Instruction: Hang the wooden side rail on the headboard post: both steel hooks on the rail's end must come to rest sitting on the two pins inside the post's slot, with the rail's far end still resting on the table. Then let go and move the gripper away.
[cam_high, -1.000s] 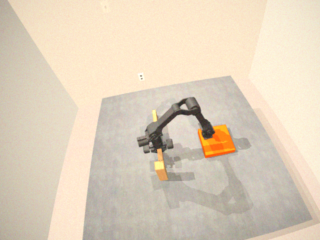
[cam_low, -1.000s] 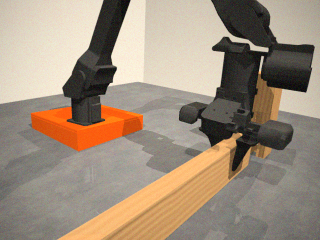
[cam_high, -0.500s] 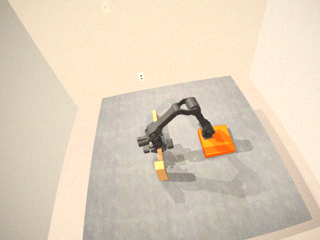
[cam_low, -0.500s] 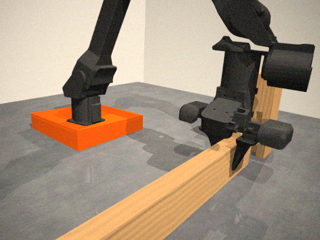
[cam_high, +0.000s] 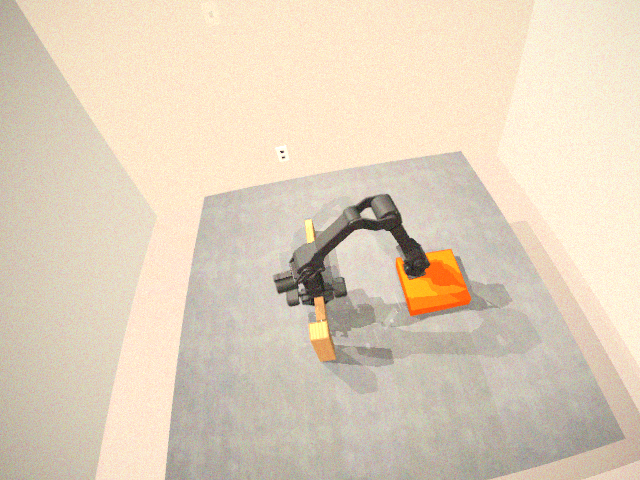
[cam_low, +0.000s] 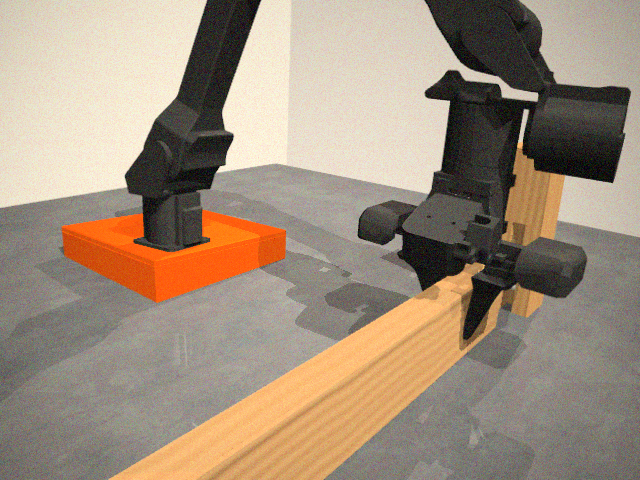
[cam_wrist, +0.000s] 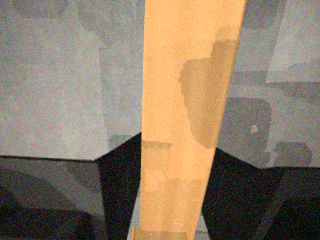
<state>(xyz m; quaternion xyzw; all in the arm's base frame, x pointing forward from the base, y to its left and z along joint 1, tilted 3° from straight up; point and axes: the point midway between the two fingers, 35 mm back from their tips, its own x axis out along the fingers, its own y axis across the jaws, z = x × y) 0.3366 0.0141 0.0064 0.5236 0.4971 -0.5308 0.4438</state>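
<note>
Now: the headboard post 160 mm to the left of my gripper tip, 60 mm above it and 20 mm ahead of it.
</note>
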